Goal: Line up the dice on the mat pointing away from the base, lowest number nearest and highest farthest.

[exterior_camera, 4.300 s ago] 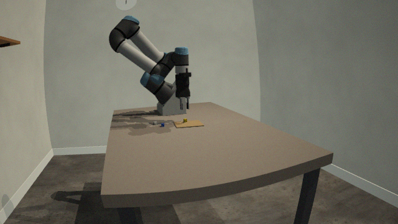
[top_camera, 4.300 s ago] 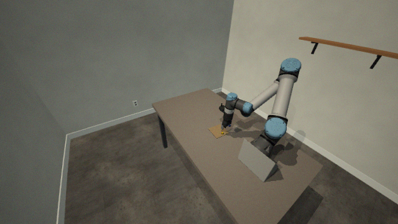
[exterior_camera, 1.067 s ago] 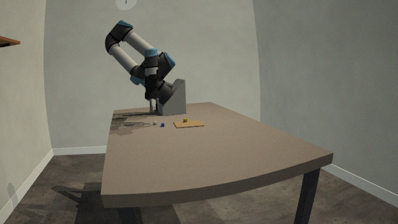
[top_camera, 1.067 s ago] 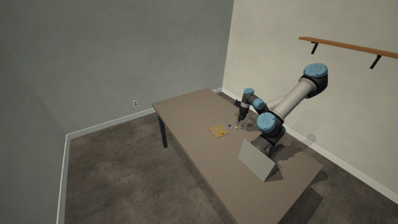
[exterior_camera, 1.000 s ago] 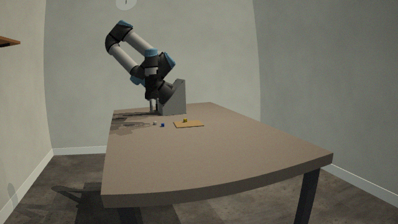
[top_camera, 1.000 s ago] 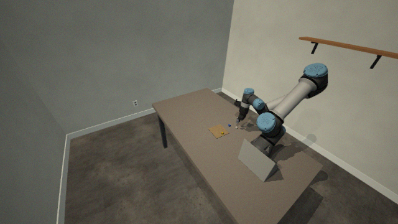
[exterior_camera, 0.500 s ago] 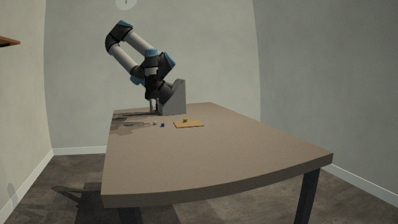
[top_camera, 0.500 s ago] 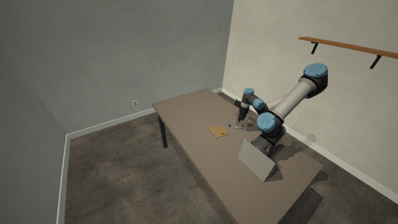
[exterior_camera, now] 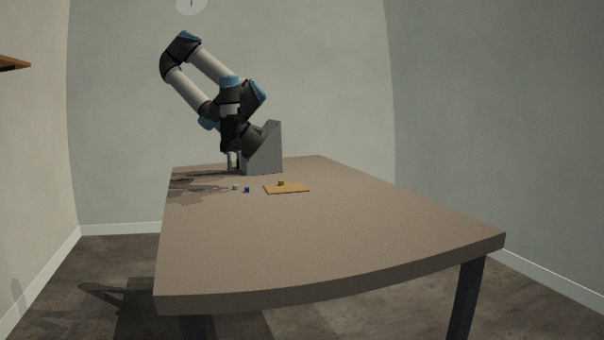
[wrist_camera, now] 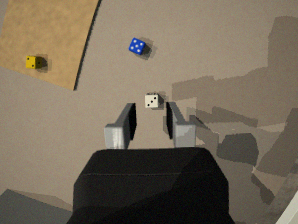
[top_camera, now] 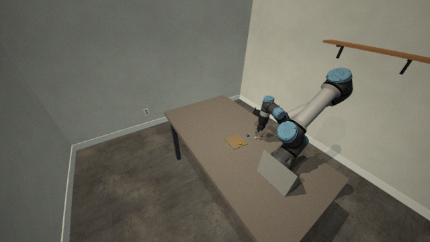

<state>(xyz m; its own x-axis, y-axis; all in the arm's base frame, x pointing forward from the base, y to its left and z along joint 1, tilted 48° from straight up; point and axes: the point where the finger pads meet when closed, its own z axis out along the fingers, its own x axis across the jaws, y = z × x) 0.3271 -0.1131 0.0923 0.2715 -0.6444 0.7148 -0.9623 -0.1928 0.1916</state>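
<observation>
Now: the white die 8 cm below my hand. Round my hand: yellow die: 2 cm ahead, 17 cm to the left, 8 cm below; then tan mat: 6 cm ahead, 17 cm to the left, 9 cm below; then blue die: 6 cm ahead, 3 cm to the left, 8 cm below.
</observation>
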